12 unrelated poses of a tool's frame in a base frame.
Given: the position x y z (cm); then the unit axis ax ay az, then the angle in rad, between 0 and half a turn.
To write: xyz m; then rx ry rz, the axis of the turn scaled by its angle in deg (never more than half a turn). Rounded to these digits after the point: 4 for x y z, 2 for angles.
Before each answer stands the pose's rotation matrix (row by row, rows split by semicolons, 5 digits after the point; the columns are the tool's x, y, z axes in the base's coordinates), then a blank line. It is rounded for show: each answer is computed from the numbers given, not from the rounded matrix.
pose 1, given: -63.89 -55.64 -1.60 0.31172 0.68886 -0.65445 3.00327
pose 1, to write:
-0.79704 0.51765 -0.31108; 0.33717 -0.04593 -0.94032; -0.50104 -0.85436 -0.13793

-0.6389 -0.5564 -0.0160 53.64 118.54 -112.61
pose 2, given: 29.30 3.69 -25.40 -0.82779 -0.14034 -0.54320 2.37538
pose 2, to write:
0.45844 0.57654 0.67634; -0.17678 -0.68666 0.70516; 0.87097 -0.44284 -0.21287

0.2930 0.0369 -0.2540 -112.66 -19.10 -73.93
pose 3, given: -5.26 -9.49 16.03 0.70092 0.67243 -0.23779 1.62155
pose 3, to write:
0.46548 0.73272 0.49644; 0.25775 0.42437 -0.86803; -0.84669 0.53201 0.00868

-0.0526 -0.0949 0.1603 65.12 62.47 -22.09
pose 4, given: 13.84 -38.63 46.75 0.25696 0.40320 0.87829 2.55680
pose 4, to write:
-0.71274 -0.29484 0.63645; 0.67484 -0.53570 0.50756; 0.19129 0.79126 0.58079

0.1384 -0.3863 0.4675 37.64 59.07 128.66
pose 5, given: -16.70 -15.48 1.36 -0.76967 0.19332 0.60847 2.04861
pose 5, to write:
0.40496 -0.75754 -0.51200; 0.32311 -0.40528 0.85519; -0.85534 -0.51175 0.08065

-0.1670 -0.1548 0.0136 -90.34 22.69 71.42
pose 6, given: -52.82 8.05 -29.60 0.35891 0.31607 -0.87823 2.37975
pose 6, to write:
-0.50154 0.80172 -0.32511; -0.41068 -0.55138 -0.72617; -0.76144 -0.23069 0.60579

-0.5282 0.0805 -0.2960 48.94 43.10 -119.75
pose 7, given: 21.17 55.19 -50.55 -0.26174 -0.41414 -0.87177 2.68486
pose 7, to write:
-0.76751 0.59015 0.25032; -0.17878 -0.57206 0.80049; 0.61561 0.56963 0.54456

0.2117 0.5519 -0.5055 -40.26 -63.71 -134.11
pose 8, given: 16.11 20.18 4.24 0.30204 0.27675 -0.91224 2.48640
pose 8, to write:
-0.62936 0.70571 -0.32538; -0.40597 -0.65561 -0.63668; -0.66264 -0.26861 0.69911

0.1611 0.2018 0.0424 43.03 39.43 -129.96
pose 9, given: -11.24 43.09 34.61 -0.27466 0.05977 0.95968 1.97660
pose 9, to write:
-0.28954 -0.90464 -0.31272; 0.85884 -0.38977 0.33236; -0.42256 -0.17235 0.88980

-0.1124 0.4309 0.3461 -31.11 6.77 108.68
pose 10, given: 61.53 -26.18 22.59 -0.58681 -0.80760 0.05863 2.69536
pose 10, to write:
-0.24711 0.87611 -0.41398; 0.92671 0.33849 0.16319; 0.28310 -0.34331 -0.89554

0.6153 -0.2618 0.2259 -90.62 -124.72 9.05
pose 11, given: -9.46 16.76 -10.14 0.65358 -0.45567 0.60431 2.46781
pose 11, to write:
-0.02048 -0.90761 0.41931; -0.15350 -0.41157 -0.89836; 0.98794 -0.08276 -0.13089

-0.0946 0.1676 -0.1014 92.41 -64.43 85.45
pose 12, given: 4.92 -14.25 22.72 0.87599 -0.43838 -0.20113 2.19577
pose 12, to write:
0.63126 -0.44559 -0.63479; -0.77182 -0.28046 -0.57065; 0.07624 0.85017 -0.52095

0.0492 -0.1425 0.2272 110.21 -55.15 -25.30
